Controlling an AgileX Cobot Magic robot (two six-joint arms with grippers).
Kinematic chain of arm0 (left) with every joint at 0, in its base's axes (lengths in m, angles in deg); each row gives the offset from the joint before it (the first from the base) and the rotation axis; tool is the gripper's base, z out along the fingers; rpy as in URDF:
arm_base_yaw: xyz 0 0 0.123 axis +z
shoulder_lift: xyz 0 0 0 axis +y
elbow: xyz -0.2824 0 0.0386 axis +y
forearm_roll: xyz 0.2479 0 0.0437 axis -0.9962 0 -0.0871
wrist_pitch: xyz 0 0 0 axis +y
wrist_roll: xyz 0.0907 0 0.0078 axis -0.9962 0 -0.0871
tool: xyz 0 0 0 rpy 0 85 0
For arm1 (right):
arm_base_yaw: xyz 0 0 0.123 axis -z
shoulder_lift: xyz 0 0 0 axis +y
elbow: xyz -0.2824 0 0.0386 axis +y
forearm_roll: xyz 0.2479 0 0.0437 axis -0.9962 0 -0.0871
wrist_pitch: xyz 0 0 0 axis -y
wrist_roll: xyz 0.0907 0 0.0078 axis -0.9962 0 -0.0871
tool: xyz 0 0 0 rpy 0 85 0
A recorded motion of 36 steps. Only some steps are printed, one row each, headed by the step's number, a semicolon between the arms.
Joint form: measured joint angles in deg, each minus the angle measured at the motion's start. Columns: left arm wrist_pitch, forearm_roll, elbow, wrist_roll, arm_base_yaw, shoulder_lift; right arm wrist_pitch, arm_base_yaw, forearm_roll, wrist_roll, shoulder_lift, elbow.
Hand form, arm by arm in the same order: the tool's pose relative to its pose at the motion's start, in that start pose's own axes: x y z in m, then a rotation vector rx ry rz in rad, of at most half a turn. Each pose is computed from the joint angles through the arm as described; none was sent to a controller.
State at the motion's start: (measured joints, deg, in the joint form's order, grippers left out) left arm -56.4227 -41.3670 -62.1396 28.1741 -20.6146 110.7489; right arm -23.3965 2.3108 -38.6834 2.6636 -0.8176 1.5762
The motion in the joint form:
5: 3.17 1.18 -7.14 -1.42 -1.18 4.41; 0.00 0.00 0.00 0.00 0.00 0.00
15: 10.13 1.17 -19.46 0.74 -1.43 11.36; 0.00 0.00 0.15 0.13 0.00 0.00
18: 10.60 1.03 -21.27 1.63 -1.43 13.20; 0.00 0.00 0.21 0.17 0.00 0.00
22: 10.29 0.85 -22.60 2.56 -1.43 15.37; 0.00 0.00 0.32 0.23 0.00 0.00
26: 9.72 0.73 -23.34 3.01 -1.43 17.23; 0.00 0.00 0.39 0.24 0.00 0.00
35: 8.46 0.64 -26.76 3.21 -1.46 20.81; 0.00 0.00 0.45 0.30 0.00 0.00
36: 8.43 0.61 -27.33 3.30 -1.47 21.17; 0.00 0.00 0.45 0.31 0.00 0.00
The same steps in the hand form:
5: 0.0036 0.0099 0.0256 -0.0192 0.0005 0.0369; 0.0000 0.0000 0.0000 0.0000 0.0000 0.0000
15: 0.0092 0.0351 0.0605 -0.0730 0.0253 0.0450; 0.0000 -0.0001 0.0000 0.0010 0.0000 -0.0047
18: 0.0165 0.0390 0.0658 -0.0758 0.0332 0.0307; 0.0000 -0.0001 0.0000 0.0015 0.0001 -0.0063
22: 0.0282 0.0417 0.0702 -0.0716 0.0419 0.0093; 0.0000 -0.0002 0.0000 0.0022 0.0001 -0.0091
26: 0.0400 0.0431 0.0728 -0.0656 0.0509 -0.0067; 0.0000 -0.0002 0.0000 0.0027 0.0001 -0.0104
35: 0.0530 0.0478 0.0819 -0.0529 0.0349 -0.0103; 0.0000 -0.0003 0.0000 0.0031 0.0002 -0.0124
36: 0.0534 0.0485 0.0833 -0.0520 0.0315 -0.0097; 0.0000 -0.0003 0.0000 0.0031 0.0002 -0.0126

